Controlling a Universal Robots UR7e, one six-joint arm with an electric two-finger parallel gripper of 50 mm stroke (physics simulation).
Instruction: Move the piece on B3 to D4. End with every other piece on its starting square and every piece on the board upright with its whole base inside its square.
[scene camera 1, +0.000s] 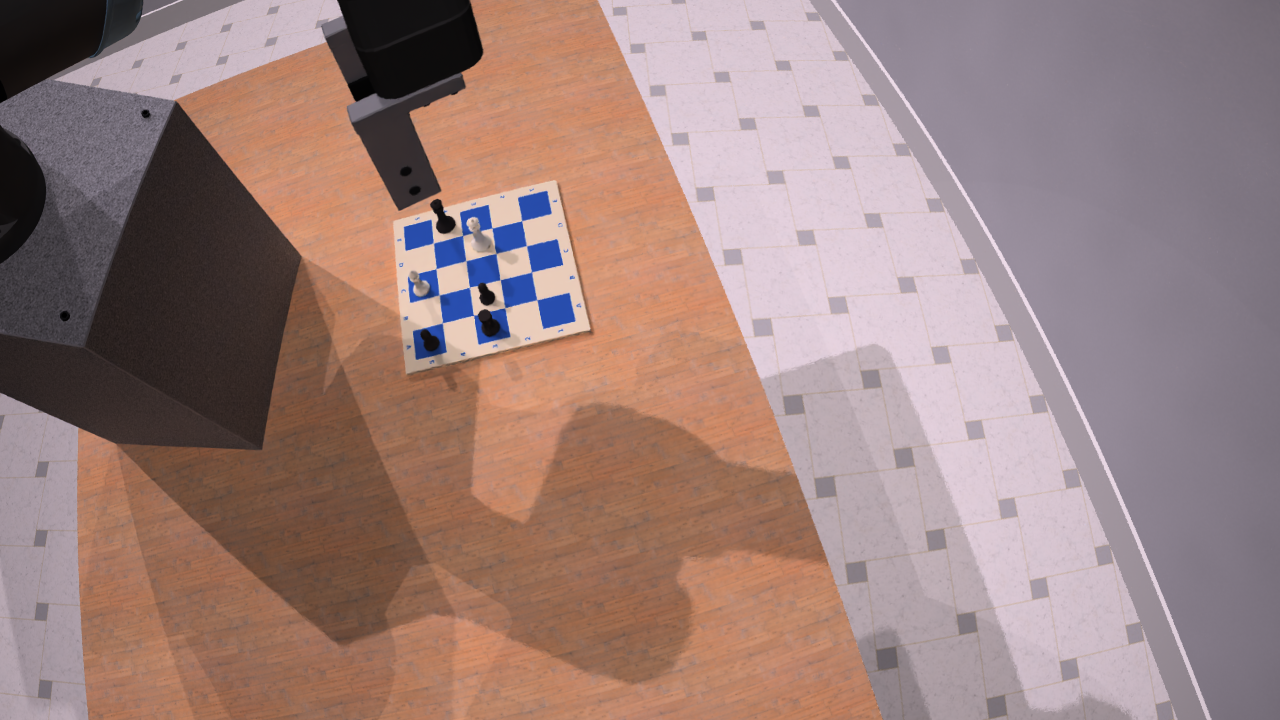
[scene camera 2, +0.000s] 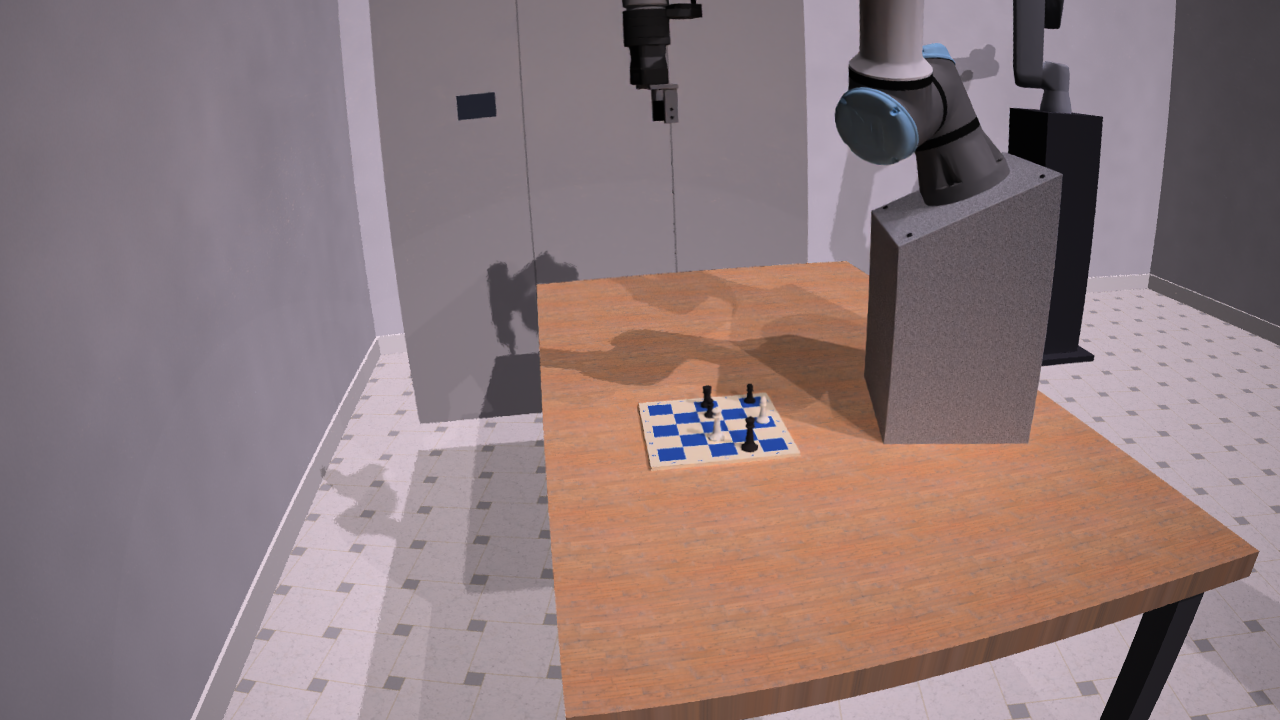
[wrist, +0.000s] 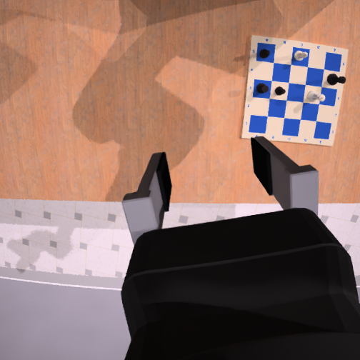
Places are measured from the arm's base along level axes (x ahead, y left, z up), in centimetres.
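Where they show: gripper, between the fingertips: (scene camera 1: 402, 156) (scene camera 2: 665, 121); arm's base, origin of its link: (scene camera 2: 966, 185).
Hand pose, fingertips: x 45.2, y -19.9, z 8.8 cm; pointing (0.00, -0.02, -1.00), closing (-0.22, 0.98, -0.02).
Each offset is from my fingertips to the top centre of the thing. "pt": to the spot under its first point. Level surfaces: height alone.
The black piece on B3 @(dx -3.4, dy +17.4, dz -42.2 cm) (scene camera 1: 486, 294) (scene camera 2: 709, 411) (wrist: 280, 91) stands upright on a cream square, next to a taller black piece on A3 @(dx -3.5, dy +13.5, dz -42.0 cm) (scene camera 1: 488, 324) (scene camera 2: 707, 394) (wrist: 262, 88). Square D4 @(pt dx -7.0, dy +24.9, dz -45.3 cm) (scene camera 1: 450, 253) (wrist: 314, 76) is blue and bare, between a white piece on D3 @(dx -3.0, dy +25.2, dz -40.1 cm) (scene camera 1: 479, 236) (scene camera 2: 716, 428) (wrist: 315, 96) and a black piece on E4 @(dx -7.2, dy +29.3, dz -40.1 cm) (scene camera 1: 443, 220) (scene camera 2: 750, 436) (wrist: 334, 79). My gripper (scene camera 2: 665, 118) (wrist: 210, 161) is open and empty, high above the table; the board lies up and right of the fingers in the wrist view.
A white piece on C5 @(dx -11.2, dy +20.9, dz -41.0 cm) (scene camera 1: 419, 285) (scene camera 2: 762, 411) (wrist: 300, 55) and a black piece on A5 @(dx -10.8, dy +13.3, dz -42.2 cm) (scene camera 1: 430, 340) (scene camera 2: 750, 393) (wrist: 264, 53) stand upright. The board (scene camera 1: 588, 327) (scene camera 2: 651, 465) (wrist: 244, 135) lies on the wooden table @(dz -45.9 cm) (scene camera 1: 572, 501), beside the grey robot pedestal (scene camera 1: 223, 295) (scene camera 2: 966, 331).
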